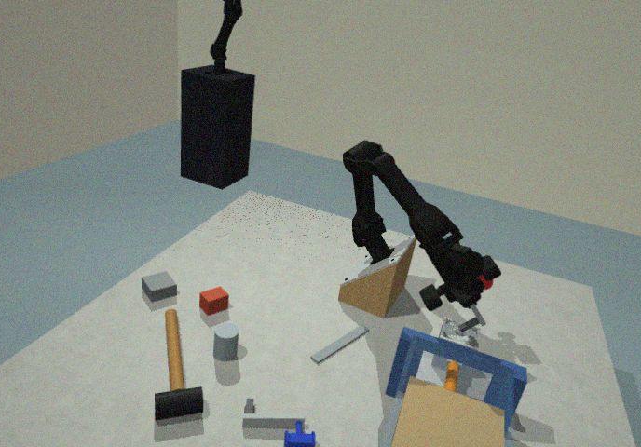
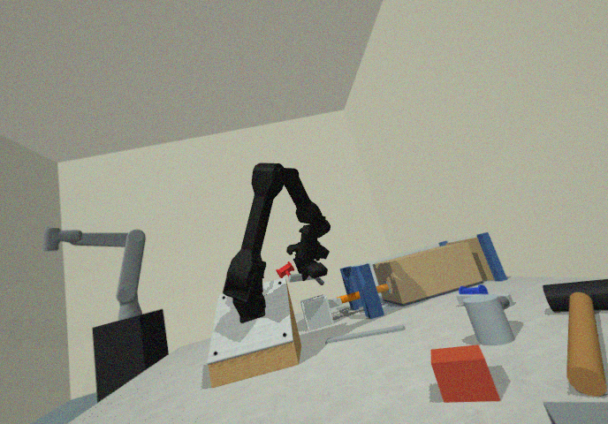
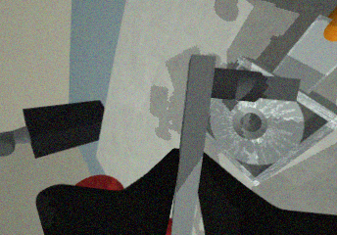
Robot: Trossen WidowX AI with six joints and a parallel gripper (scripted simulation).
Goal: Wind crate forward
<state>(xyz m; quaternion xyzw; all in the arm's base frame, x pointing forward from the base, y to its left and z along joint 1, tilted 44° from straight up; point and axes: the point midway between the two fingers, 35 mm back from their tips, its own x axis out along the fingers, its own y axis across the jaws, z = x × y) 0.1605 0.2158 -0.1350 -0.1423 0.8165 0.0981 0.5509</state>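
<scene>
My gripper tip is now 50 mm past the red knob, 10 mm to the left of it and 40 mm below it. From my gripper tip the other things lie so: blue steel frame: 180 mm ahead, 60 mm below; then red-knobbed crank handle: 10 mm behind, 10 mm to the right, 20 mm above; then winch: 20 mm to the right, 130 mm below.
</scene>
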